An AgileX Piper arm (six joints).
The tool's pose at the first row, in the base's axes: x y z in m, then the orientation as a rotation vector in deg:
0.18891 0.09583 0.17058 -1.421 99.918 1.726
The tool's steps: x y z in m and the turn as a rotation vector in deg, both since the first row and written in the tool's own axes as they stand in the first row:
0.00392 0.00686 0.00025 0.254 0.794 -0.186
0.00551 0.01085 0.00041 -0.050 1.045 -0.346
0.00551 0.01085 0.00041 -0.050 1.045 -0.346
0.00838 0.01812 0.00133 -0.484 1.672 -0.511
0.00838 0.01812 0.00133 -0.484 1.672 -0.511
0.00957 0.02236 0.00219 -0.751 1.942 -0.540
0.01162 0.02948 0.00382 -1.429 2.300 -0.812
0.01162 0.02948 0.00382 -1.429 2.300 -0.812
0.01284 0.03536 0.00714 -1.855 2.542 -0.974
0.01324 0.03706 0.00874 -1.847 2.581 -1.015
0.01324 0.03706 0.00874 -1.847 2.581 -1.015
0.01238 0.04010 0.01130 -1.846 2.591 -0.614
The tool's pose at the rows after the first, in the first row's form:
0.18825 0.10270 0.16672 -1.412 100.711 1.361
0.18800 0.10669 0.16515 -1.780 100.956 1.507
0.18800 0.10669 0.16515 -1.780 100.956 1.507
0.18816 0.11399 0.16221 -2.256 101.574 1.761
0.18816 0.11399 0.16221 -2.256 101.574 1.761
0.18866 0.11826 0.16092 -2.484 101.840 1.971
0.18967 0.12543 0.15866 -3.230 102.180 2.363
0.18967 0.12543 0.15866 -3.230 102.180 2.363
0.19253 0.13142 0.15692 -3.692 102.410 2.616
0.19398 0.13317 0.15626 -3.723 102.448 2.578
0.19398 0.13317 0.15626 -3.723 102.448 2.578
0.19655 0.13630 0.15669 -3.371 102.467 2.873

